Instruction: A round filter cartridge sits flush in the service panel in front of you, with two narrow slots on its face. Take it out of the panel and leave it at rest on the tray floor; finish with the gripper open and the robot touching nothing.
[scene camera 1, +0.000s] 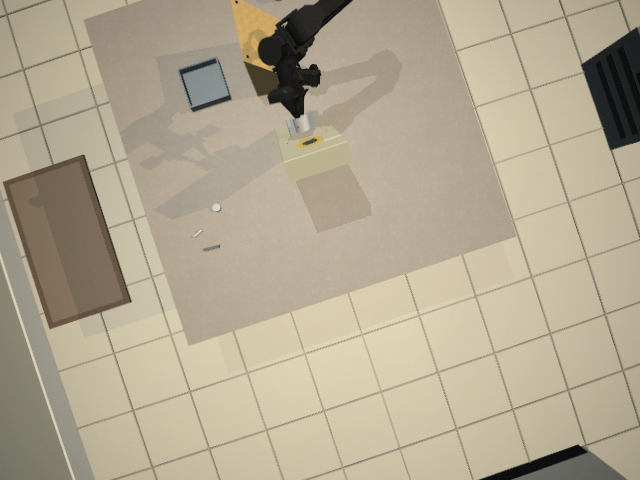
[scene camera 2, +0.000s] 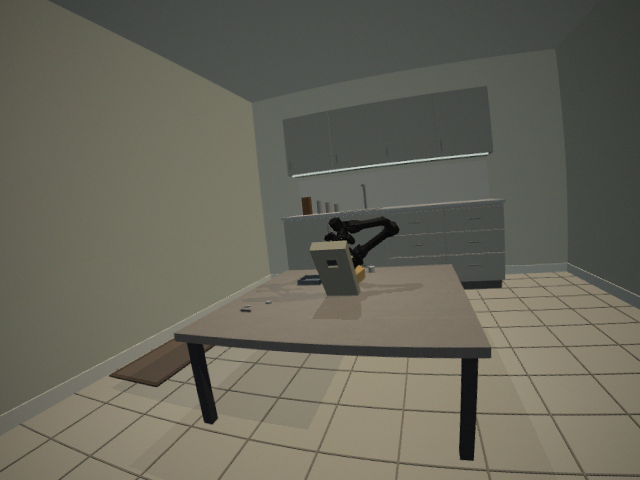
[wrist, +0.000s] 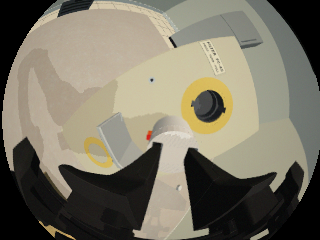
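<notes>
Filter cartridge (wrist: 173, 133). Scene camera 2 does not show the filter cartridge, hidden by the cream service panel. Cream service panel (wrist: 208, 83). My gripper (scene camera 1: 300, 119). My gripper (wrist: 172, 148).
</notes>
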